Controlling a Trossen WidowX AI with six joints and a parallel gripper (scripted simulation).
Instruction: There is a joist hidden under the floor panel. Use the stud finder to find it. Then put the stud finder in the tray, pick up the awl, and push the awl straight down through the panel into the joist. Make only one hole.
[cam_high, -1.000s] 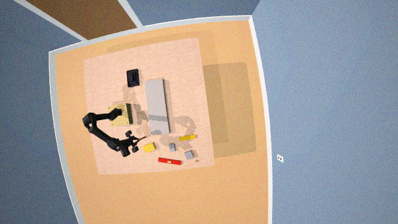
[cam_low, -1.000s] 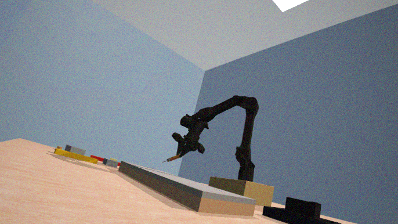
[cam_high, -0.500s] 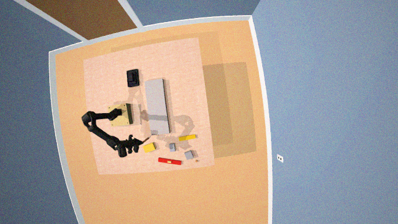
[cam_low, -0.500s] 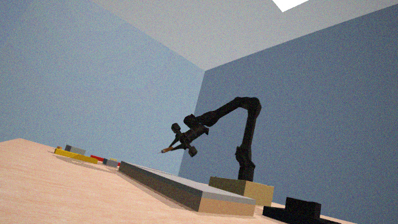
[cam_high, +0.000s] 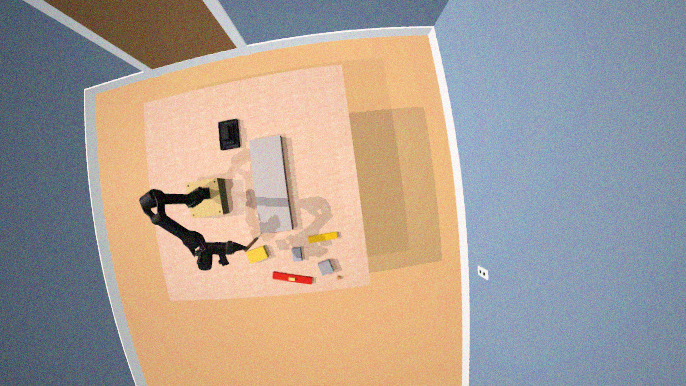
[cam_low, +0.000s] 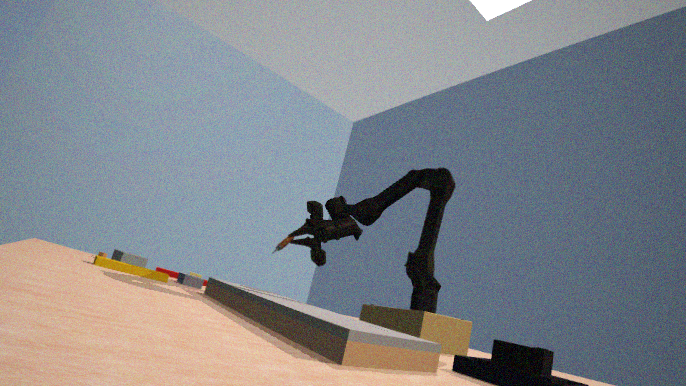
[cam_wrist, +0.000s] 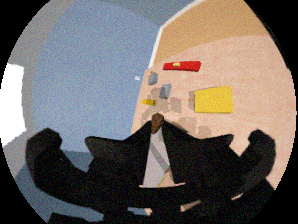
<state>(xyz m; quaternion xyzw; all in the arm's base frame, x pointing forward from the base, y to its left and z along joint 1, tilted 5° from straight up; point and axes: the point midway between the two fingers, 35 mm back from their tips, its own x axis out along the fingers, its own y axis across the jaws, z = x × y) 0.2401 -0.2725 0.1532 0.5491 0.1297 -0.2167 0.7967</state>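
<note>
Right now my gripper tip is 3 cm to the right of the awl, 3 cm short of it and 3 cm above it. Also, from my gripper tip: red level 24 cm to the right, 18 cm below, 16 cm ahead; then yellow block 18 cm below, 8 cm to the right, 3 cm behind; then yellow bar 36 cm ahead, 18 cm below, 2 cm to the right.
</note>
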